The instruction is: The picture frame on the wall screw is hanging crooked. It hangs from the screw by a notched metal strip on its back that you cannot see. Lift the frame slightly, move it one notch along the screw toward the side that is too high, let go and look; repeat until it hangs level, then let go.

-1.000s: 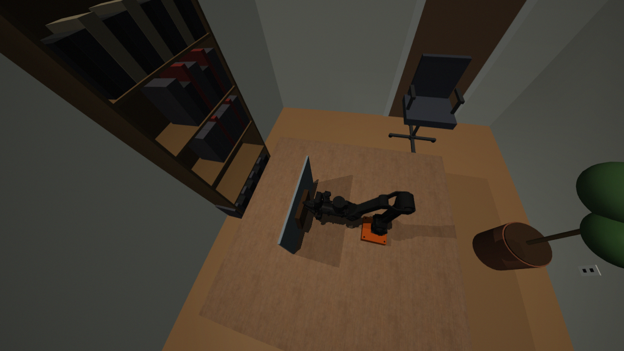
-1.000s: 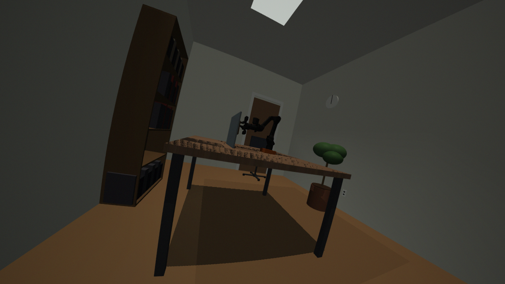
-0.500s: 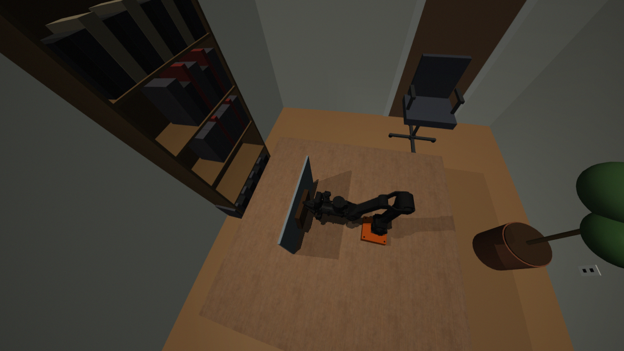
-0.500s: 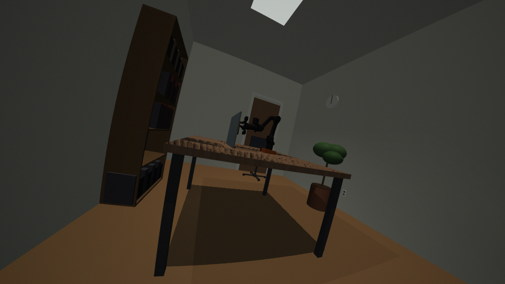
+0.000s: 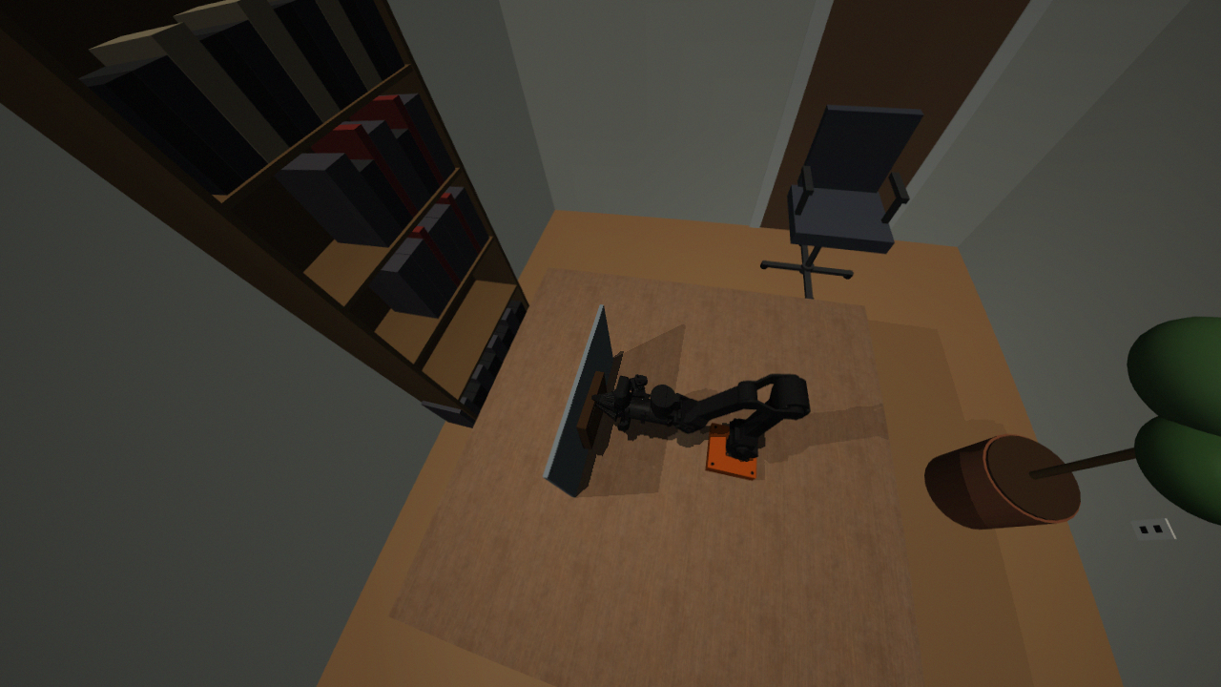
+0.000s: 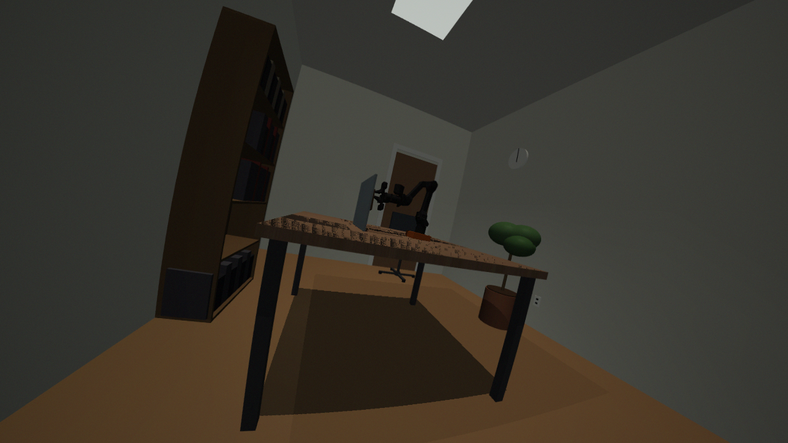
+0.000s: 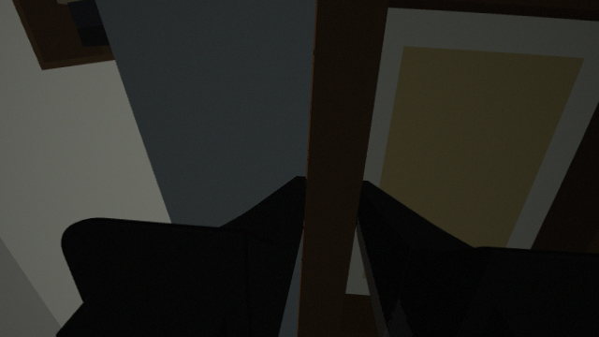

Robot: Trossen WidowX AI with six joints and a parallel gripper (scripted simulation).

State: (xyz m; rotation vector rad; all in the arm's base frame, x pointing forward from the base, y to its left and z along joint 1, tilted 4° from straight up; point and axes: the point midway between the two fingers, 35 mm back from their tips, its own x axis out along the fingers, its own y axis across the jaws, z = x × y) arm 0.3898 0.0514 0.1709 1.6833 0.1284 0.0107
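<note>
The picture frame is 1 cm ahead of my gripper tip, 1 cm to the left of it and 5 cm below it. The rest, counted from my gripper tip: grey wall panel 2 cm ahead, 1 cm to the right, 7 cm below.
</note>
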